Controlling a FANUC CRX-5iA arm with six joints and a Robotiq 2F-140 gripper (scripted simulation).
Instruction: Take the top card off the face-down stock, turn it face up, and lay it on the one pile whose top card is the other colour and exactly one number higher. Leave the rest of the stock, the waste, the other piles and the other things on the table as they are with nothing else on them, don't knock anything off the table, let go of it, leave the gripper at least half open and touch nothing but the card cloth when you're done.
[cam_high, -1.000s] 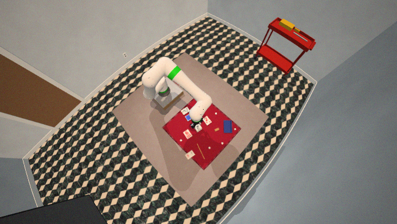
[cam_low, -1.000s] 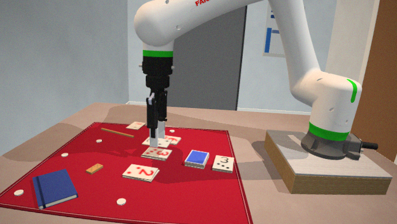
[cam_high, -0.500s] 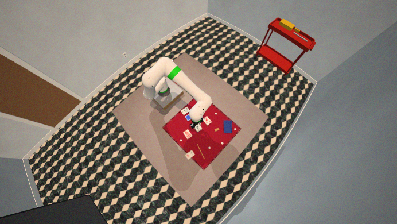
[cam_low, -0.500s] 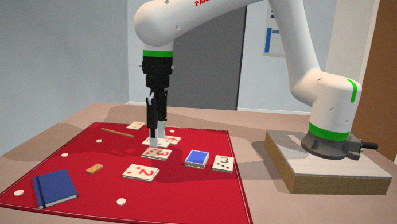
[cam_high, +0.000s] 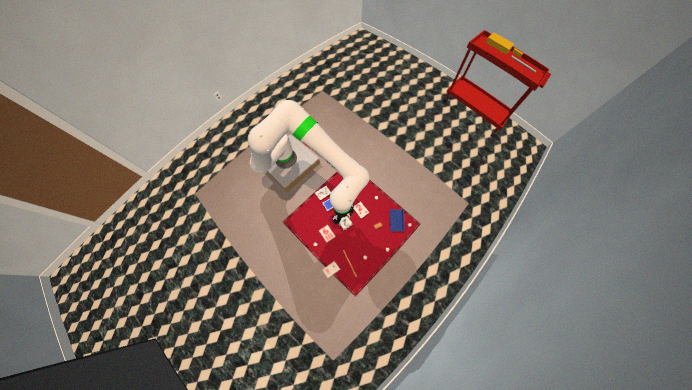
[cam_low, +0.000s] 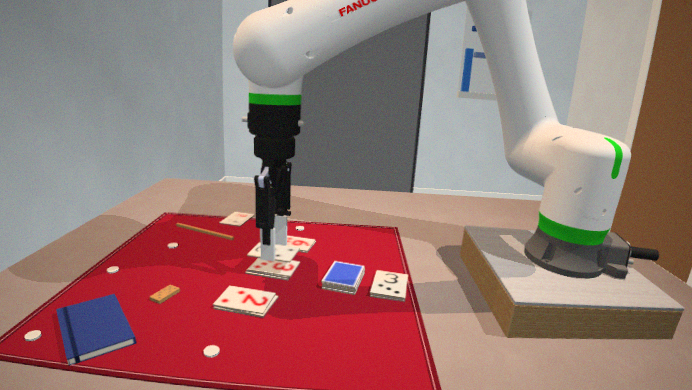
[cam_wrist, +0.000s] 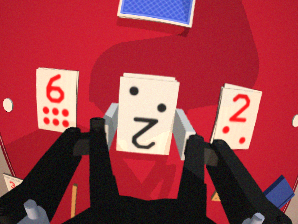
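My hand is 4 cm short of the red card cloth, 3 cm to the right of it and 8 cm above it. Also, from my hand: blue notebook 19 cm ahead, 27 cm to the left, 6 cm below; red 2 card 13 cm to the left, 6 cm below; wooden stick 23 cm ahead, 12 cm to the right, 6 cm below.
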